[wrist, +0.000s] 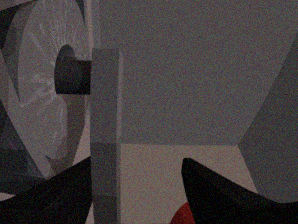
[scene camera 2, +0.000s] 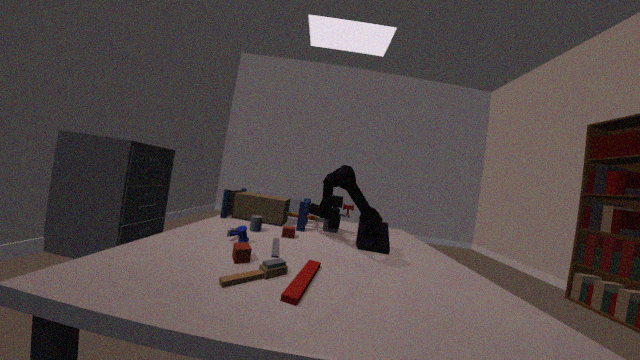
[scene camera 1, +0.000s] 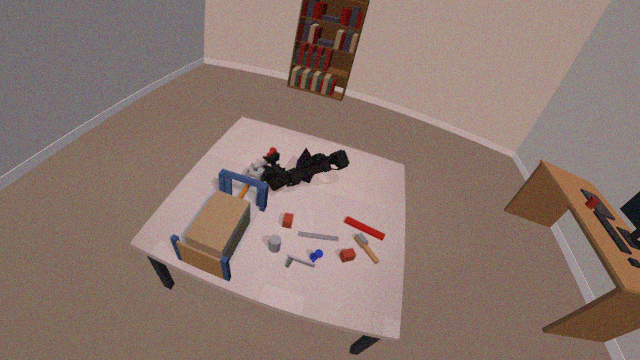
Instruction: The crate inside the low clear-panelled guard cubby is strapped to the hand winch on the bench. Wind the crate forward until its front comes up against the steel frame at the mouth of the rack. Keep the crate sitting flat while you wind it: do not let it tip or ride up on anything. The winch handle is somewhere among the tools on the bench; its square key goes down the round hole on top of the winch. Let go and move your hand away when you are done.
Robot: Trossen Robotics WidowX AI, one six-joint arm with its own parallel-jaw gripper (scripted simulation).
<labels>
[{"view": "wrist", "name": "my gripper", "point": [140, 164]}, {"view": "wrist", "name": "grey winch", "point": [48, 126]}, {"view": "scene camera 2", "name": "long red bar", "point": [292, 295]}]
</labels>
